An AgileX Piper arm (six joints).
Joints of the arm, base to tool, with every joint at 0 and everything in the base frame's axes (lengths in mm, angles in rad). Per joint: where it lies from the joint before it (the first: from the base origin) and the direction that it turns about. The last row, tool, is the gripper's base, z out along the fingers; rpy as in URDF.
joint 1: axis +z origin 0 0 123
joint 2: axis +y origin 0 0 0
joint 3: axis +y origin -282.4 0 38.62
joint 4: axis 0.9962 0 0.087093 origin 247.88 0 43.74
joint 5: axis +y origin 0 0 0
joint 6: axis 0.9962 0 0.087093 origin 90.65 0 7.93
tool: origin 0 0 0 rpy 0 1.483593 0
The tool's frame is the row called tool.
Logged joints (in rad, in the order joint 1, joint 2, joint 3, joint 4, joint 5, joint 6), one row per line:
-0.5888, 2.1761, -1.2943, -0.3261, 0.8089, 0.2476
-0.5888, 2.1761, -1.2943, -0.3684, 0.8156, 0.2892
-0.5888, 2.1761, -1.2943, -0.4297, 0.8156, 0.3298
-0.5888, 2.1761, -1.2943, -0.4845, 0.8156, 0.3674
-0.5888, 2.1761, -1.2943, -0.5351, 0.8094, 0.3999
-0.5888, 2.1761, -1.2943, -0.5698, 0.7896, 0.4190
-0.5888, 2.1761, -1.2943, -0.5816, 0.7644, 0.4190
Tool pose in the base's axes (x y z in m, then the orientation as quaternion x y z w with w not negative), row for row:
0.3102, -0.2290, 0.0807, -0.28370, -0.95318, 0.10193, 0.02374
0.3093, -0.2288, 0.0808, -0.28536, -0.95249, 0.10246, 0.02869
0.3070, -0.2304, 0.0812, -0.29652, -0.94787, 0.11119, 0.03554
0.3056, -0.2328, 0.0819, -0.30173, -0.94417, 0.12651, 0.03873
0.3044, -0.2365, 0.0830, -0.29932, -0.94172, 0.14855, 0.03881
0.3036, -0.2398, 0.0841, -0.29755, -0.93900, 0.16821, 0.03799
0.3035, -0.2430, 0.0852, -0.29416, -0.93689, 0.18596, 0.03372
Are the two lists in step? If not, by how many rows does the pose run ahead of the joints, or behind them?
The pose runs 2 rows behind the joints: the pose in row i belongs to the joints in row i - 2.
